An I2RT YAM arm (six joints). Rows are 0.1 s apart.
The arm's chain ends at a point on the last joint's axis. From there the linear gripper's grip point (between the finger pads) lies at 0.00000 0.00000 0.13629 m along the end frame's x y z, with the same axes.
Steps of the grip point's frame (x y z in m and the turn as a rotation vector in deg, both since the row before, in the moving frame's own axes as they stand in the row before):
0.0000, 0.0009, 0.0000, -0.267, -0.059, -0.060
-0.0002, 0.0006, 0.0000, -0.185, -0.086, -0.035
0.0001, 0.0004, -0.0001, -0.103, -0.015, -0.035
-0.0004, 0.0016, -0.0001, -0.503, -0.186, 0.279
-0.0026, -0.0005, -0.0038, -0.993, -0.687, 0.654
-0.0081, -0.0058, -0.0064, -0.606, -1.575, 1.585
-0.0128, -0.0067, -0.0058, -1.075, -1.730, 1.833
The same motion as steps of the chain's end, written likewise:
0.0001, 0.0003, 0.0000, -0.267, -0.059, -0.060
0.0000, 0.0002, 0.0000, -0.185, -0.086, -0.035
0.0001, 0.0002, -0.0001, -0.103, -0.015, -0.035
0.0000, 0.0004, -0.0001, -0.503, -0.186, 0.279
-0.0010, -0.0029, -0.0038, -0.993, -0.687, 0.654
-0.0043, -0.0072, -0.0063, -0.606, -1.575, 1.585
-0.0086, -0.0092, -0.0057, -1.075, -1.730, 1.833

